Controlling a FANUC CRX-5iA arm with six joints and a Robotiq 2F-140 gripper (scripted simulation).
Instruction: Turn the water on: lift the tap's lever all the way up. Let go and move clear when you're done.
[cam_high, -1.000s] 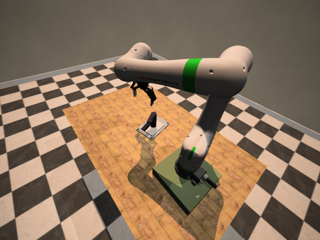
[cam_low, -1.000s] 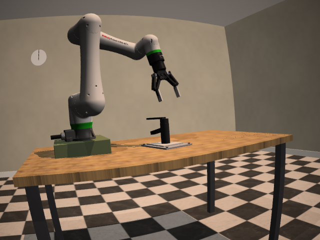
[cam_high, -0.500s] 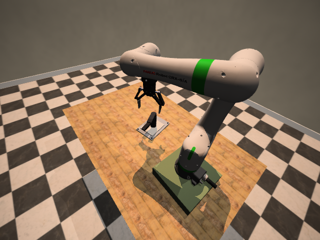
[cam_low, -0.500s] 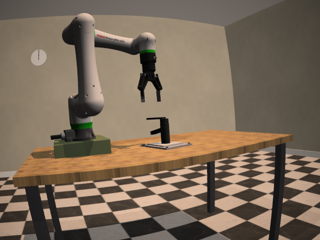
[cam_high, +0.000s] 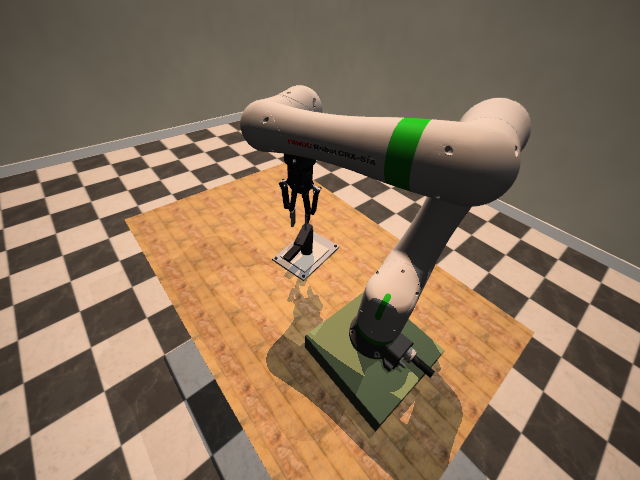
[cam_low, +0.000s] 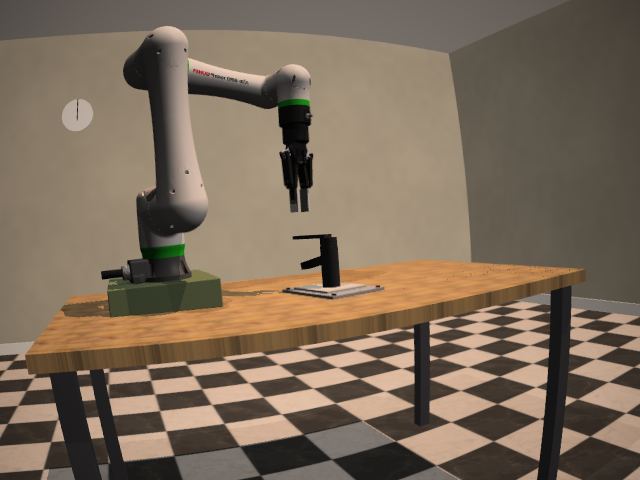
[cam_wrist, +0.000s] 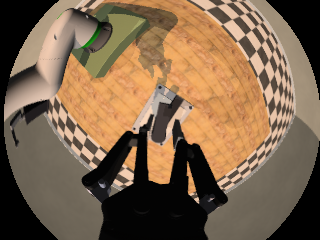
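Now: the lever 2 cm ahead of my hand, 3 cm to the right of it and 10 cm below it.
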